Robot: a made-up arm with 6 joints.
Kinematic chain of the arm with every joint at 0, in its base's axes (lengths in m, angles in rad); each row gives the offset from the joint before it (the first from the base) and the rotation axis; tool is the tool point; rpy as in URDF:
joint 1: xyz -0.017 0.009 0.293 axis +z
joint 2: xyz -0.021 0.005 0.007 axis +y
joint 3: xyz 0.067 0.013 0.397 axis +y
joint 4: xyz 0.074 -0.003 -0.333 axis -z
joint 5: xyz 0.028 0.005 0 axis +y
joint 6: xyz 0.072 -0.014 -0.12 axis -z
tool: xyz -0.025 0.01 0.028 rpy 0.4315 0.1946 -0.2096
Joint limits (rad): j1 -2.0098..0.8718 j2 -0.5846..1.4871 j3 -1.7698..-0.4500 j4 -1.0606..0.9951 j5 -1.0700..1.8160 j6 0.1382..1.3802
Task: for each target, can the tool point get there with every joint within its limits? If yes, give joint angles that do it. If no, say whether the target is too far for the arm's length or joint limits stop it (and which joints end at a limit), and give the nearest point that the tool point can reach.
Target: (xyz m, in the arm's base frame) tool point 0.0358 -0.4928 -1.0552
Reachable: no: too far | nearest point 0.0274 -0.4130 -0.2005 | short by 0.858 m
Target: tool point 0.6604 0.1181 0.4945
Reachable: yes | joints 0.0695 0.5807 -1.5585 -0.4440 -0.1992 0.2340
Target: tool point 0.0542 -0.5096 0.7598
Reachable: yes | joints -1.5490 0.1999 -1.4545 -0.2267 -0.8357 0.6973
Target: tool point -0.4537 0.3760 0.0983
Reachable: no: joint limits stop it (at a limit: joint 1, joint 2, joint 3, joint 4, joint 6) | nearest point -0.0427 0.2125 -0.0269 | short by 0.460 m
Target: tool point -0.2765 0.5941 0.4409
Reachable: no: joint limits stop it (at a limit: joint 1, joint 3, joint 4, joint 6) | nearest point 0.0649 0.3437 0.4540 | short by 0.424 m
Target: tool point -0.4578 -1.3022 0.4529
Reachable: no: too far | nearest point -0.2626 -0.7216 0.3862 | short by 0.616 m
